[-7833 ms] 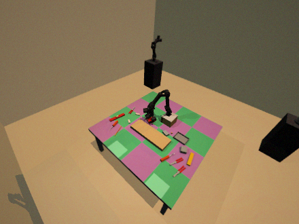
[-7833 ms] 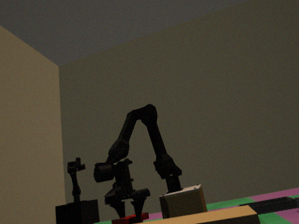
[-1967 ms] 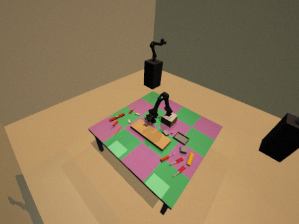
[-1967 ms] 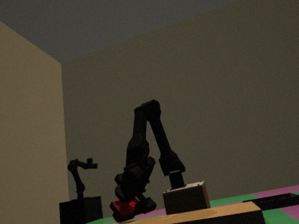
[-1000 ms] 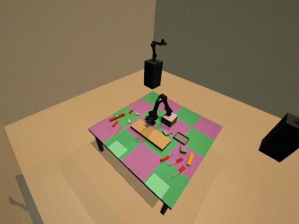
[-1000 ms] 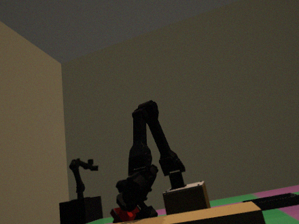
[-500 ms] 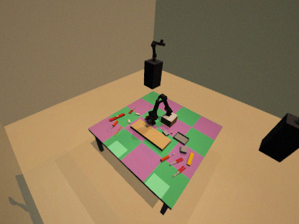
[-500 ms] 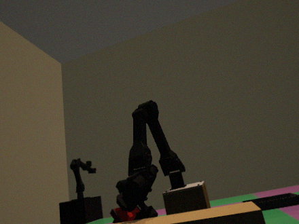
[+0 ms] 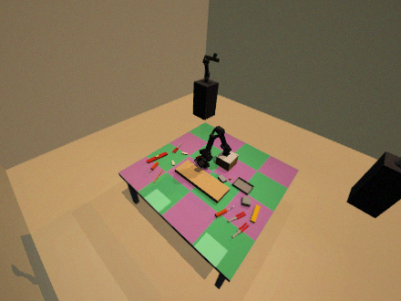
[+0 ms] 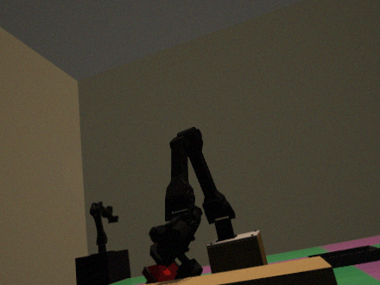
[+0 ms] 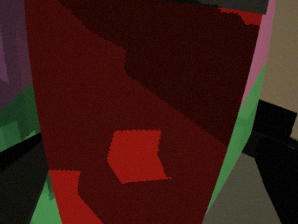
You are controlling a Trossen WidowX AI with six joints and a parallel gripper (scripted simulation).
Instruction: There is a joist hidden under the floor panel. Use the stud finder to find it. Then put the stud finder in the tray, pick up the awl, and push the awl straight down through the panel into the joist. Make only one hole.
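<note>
Right now the stud finder is 3 cm below my gripper tip, 2 cm to the right of it and 1 cm ahead of it. Round my gripper tip: orange pencil 44 cm ahead, 15 cm to the right, 5 cm below; then awl 6 cm to the right, 5 cm below, 3 cm ahead; then grey tray 49 cm to the left, 4 cm below, 4 cm behind.
</note>
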